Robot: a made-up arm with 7 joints.
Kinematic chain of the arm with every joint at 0, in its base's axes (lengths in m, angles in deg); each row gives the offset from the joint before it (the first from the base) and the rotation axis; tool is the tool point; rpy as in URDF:
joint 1: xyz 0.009 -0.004 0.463 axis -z
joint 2: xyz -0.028 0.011 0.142 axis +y
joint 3: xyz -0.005 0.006 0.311 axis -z
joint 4: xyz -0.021 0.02 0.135 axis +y
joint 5: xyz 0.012 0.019 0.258 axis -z
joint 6: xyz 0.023 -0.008 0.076 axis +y
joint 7: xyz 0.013 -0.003 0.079 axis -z
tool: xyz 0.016 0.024 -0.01 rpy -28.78 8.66 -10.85
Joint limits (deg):
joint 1: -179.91..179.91
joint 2: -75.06..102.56
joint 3: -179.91..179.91
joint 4: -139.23..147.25
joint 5: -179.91..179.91
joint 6: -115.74..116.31
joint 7: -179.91..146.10
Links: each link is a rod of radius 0.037 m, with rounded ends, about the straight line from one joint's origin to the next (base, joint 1, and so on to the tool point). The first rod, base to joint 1, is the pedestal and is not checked.
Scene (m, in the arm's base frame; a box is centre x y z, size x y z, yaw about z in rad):
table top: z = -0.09
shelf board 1: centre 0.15 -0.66 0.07 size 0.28 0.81 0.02 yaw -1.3
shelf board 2: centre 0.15 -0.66 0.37 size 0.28 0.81 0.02 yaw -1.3
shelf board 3: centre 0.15 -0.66 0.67 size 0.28 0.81 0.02 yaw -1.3
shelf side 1: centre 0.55 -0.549 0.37 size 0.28 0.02 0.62 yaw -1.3
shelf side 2: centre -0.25 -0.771 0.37 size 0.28 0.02 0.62 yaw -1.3
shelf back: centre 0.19 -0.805 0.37 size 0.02 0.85 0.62 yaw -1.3
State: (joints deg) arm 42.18 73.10 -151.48 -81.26 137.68 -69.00 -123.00
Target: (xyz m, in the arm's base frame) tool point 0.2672 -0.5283 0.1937
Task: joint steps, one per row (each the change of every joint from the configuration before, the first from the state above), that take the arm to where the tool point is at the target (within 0.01 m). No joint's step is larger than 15 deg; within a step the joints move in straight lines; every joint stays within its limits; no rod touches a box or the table.
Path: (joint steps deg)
1: -3.82 -3.06 -1.37 -12.66 -1.35 -1.42 -0.55
2: -3.82 -3.06 -1.37 -12.66 -1.36 -1.41 -0.56
3: -3.81 -3.06 -1.37 -12.67 -1.35 -1.42 -0.55
4: 3.71 11.07 -4.50 9.55 1.40 5.71 0.73
5: 3.71 11.08 -4.50 9.54 1.41 5.71 0.74
6: 3.72 11.07 -4.50 9.55 1.41 5.70 0.74
7: 2.75 1.81 1.69 10.89 0.96 1.21 0.43
8: 2.75 1.80 1.70 10.90 0.96 1.21 0.42
9: 2.75 1.81 1.70 10.89 0.96 1.21 0.43

